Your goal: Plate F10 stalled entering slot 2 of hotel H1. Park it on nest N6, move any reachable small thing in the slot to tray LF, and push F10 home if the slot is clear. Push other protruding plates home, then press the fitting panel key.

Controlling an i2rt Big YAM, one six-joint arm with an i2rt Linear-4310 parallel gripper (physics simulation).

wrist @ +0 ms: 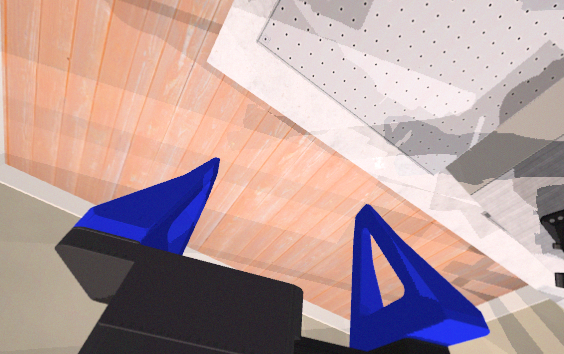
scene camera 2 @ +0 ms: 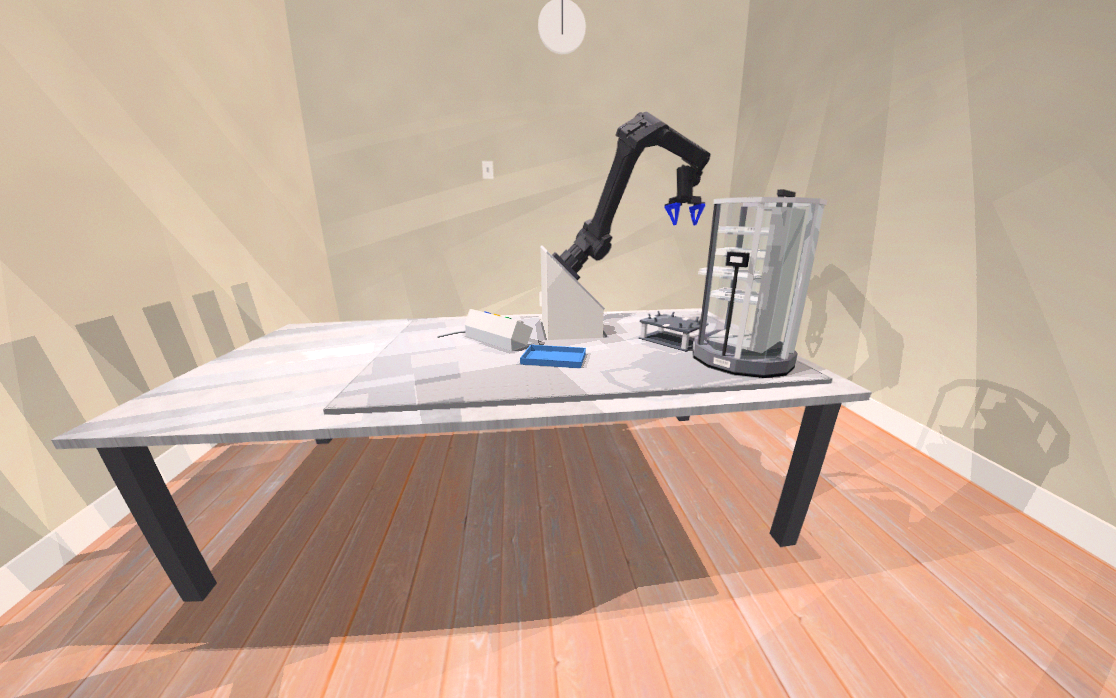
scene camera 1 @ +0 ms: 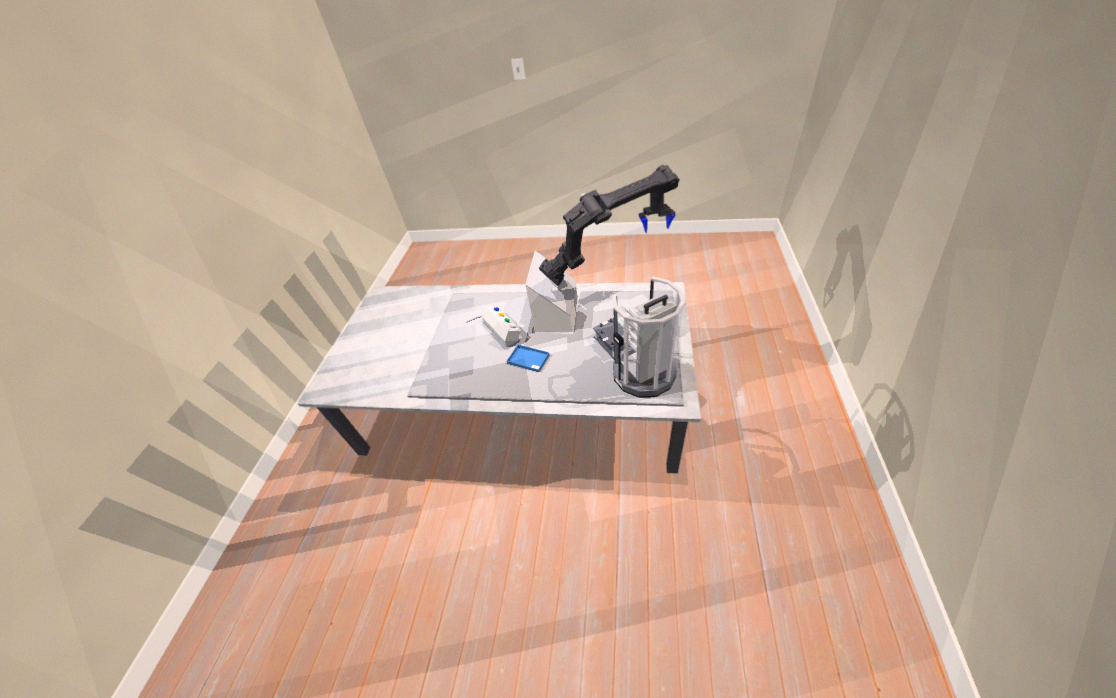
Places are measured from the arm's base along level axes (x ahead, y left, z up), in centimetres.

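Pixels of known places: gripper, fingertip midpoint: point(wrist: 292, 188) point(scene camera 2: 685, 225) point(scene camera 1: 656, 230); arm's base, link origin: point(scene camera 2: 564, 268) point(scene camera 1: 550, 273).
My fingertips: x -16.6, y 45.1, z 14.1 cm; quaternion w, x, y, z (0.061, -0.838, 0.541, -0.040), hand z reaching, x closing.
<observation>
For each thing: its middle in the pictures, then the offset to it from my fingertips. "spot": a spot on its surface instead. Level surfaces: height alone.
- hotel, surface spot: point(scene camera 2: 773, 365) point(scene camera 1: 644, 392) spot: dx +64.8, dy +3.9, dz -30.2 cm
- plate, surface spot: point(scene camera 2: 706, 271) spot: dx +52.4, dy -9.9, dz -10.4 cm
- dark nest, body centre: point(scene camera 2: 672, 328) point(scene camera 1: 614, 336) dx +37.5, dy -12.3, dz -29.4 cm
- blue tray, body centre: point(scene camera 2: 554, 355) point(scene camera 1: 528, 357) dx +53.2, dy -47.5, dz -32.3 cm
- key panel, body centre: point(scene camera 2: 497, 326) point(scene camera 1: 500, 323) dx +37.3, dy -65.3, dz -29.0 cm
- black post with a small sign, surface spot: point(scene camera 2: 736, 259) spot: dx +61.6, dy -7.1, dz -6.6 cm
- perforated board, surface height: dz -33.2 cm
My gripper point(scene camera 1: 658, 228) point(scene camera 2: 685, 223) point(wrist: 292, 188) is open and empty. It points down, high above the table's back right part, near the hotel's top in scene camera 2. The hotel point(scene camera 1: 641, 391) point(scene camera 2: 773, 365) is a tall cage on a dark base. Several pale plates lie level inside; one plate point(scene camera 2: 706, 271), third from the top, sticks out left. Its label is unreadable, and any small thing in the slot cannot be made out. The dark nest point(scene camera 1: 607, 335) point(scene camera 2: 670, 321) stands beside the hotel; no plate shows on it. The blue tray point(scene camera 1: 527, 358) point(scene camera 2: 553, 356) and the key panel point(scene camera 1: 500, 326) point(scene camera 2: 496, 330) are further left.
The arm's pale wedge base point(scene camera 1: 549, 311) point(scene camera 2: 569, 311) stands between the key panel and the nest. A black post with a small sign point(scene camera 2: 736, 259) rises at the hotel's front. The perforated board point(scene camera 1: 460, 386) point(scene camera 2: 395, 396) point(wrist: 400, 65) lies under the fixtures, and its edge shows in the wrist view.
</observation>
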